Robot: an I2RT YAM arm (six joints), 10 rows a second.
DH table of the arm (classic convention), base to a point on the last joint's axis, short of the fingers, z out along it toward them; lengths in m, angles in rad. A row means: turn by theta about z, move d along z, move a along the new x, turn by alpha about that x. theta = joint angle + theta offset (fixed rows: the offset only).
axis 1: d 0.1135  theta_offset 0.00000  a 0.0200  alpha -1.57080
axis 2: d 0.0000  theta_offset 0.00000  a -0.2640  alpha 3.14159
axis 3: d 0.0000  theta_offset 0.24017  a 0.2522  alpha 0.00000
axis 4: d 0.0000  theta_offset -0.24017  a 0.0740  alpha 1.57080
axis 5: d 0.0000  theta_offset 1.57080  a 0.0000  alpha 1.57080
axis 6: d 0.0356  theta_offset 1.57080  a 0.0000  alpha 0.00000
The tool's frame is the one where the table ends.
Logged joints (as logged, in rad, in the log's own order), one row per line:
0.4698, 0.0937, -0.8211, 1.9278, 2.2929, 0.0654
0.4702, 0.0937, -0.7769, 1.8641, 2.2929, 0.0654
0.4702, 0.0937, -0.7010, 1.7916, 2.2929, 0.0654
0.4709, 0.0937, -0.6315, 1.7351, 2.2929, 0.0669
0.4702, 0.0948, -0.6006, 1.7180, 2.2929, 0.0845
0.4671, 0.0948, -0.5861, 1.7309, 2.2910, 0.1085
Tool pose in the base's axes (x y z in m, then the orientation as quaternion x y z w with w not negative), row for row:
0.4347, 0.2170, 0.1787, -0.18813, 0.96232, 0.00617, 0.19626
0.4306, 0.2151, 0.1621, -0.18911, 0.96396, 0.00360, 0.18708
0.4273, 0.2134, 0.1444, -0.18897, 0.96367, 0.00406, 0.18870
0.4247, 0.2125, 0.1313, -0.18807, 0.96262, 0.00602, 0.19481
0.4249, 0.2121, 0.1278, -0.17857, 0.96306, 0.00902, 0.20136
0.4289, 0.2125, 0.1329, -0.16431, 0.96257, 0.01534, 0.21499
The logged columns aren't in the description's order. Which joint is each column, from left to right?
Columns, left to right: axis 1, axis 5, axis 4, axis 3, axis 2, axis 6.
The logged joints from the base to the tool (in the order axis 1, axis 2, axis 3, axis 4, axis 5, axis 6), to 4 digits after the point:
0.4698, 2.2929, 1.9278, -0.8211, 0.0937, 0.0654
0.4702, 2.2929, 1.8641, -0.7769, 0.0937, 0.0654
0.4702, 2.2929, 1.7916, -0.7010, 0.0937, 0.0654
0.4709, 2.2929, 1.7351, -0.6315, 0.0937, 0.0669
0.4702, 2.2929, 1.7180, -0.6006, 0.0948, 0.0845
0.4671, 2.2910, 1.7309, -0.5861, 0.0948, 0.1085

